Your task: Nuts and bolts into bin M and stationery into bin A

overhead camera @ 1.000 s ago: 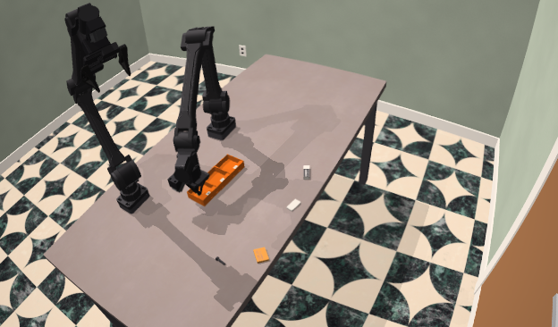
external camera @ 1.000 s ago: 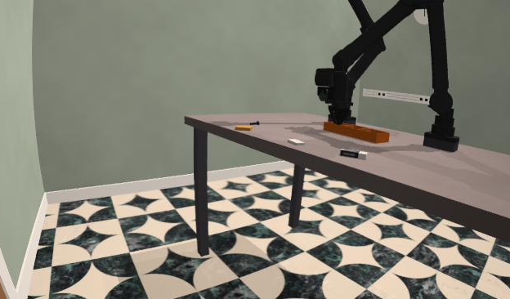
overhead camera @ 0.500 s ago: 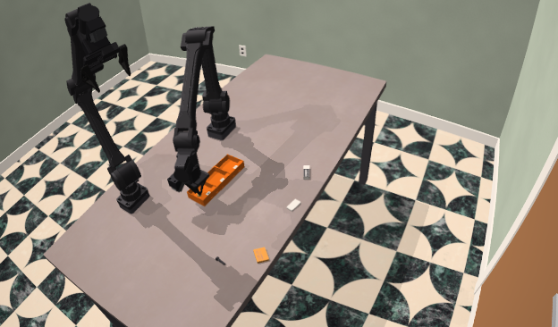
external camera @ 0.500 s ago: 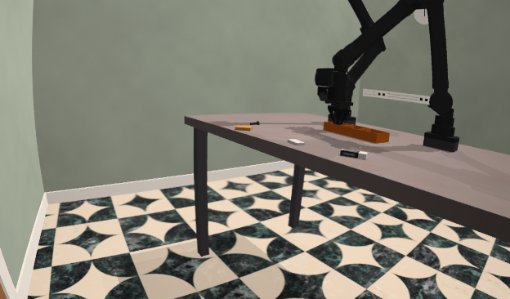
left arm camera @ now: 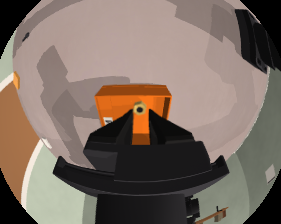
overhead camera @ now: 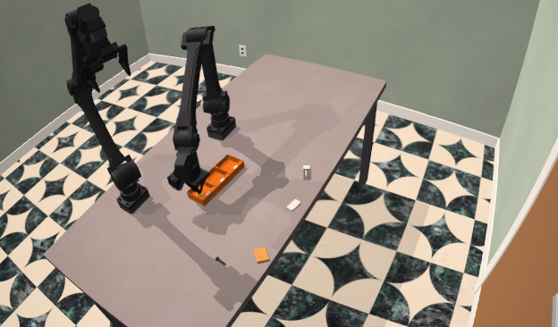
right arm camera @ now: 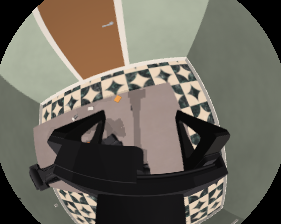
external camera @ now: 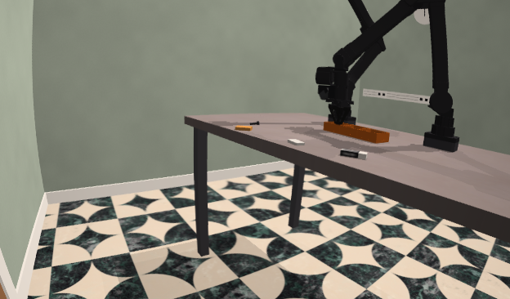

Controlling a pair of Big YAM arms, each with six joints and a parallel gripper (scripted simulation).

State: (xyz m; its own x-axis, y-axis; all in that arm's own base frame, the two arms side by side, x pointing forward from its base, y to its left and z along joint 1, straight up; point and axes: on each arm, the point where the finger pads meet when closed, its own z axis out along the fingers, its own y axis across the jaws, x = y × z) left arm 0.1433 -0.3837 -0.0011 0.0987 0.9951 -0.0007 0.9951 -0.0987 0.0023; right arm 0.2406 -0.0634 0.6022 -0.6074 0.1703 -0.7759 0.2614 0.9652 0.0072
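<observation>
My left gripper is now 2 cm above the brass nut. The rest, counted from my left hand: black bolt (26 cm ahead, 18 cm to the right, 2 cm below); then orange double bin (10 cm to the left, 2 cm below); then white eraser (32 cm ahead, 16 cm to the left, 3 cm below).
</observation>
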